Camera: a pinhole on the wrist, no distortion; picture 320 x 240 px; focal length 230.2 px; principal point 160.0 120.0 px. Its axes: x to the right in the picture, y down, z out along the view. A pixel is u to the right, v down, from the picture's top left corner.
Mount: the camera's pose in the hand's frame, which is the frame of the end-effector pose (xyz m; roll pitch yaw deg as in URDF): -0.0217 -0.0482 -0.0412 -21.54 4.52 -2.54
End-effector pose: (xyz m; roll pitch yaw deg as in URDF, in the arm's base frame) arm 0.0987 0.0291 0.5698 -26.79 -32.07 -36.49
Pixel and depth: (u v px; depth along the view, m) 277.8 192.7 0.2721
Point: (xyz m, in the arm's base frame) 0.2667 0.1377 0.7254
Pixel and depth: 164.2 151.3 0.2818
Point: 0.1465 0.2086 0.6960
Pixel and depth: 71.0 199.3 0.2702
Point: 0.1117 0.2792 0.6014
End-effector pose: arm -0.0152 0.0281 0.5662 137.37 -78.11 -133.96
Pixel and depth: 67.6 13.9 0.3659
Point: -0.3577 -0.0342 0.3664
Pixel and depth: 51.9 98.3 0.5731
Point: -0.5139 0.1583 0.2687
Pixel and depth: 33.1 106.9 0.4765
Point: -0.4143 0.1531 0.2806
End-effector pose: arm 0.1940 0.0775 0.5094 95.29 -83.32 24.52
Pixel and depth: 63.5 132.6 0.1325
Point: 0.2206 -0.0025 0.4449
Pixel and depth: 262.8 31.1 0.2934
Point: 0.3837 -0.1174 0.6332
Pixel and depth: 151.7 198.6 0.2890
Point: 0.1601 -0.1627 0.5197
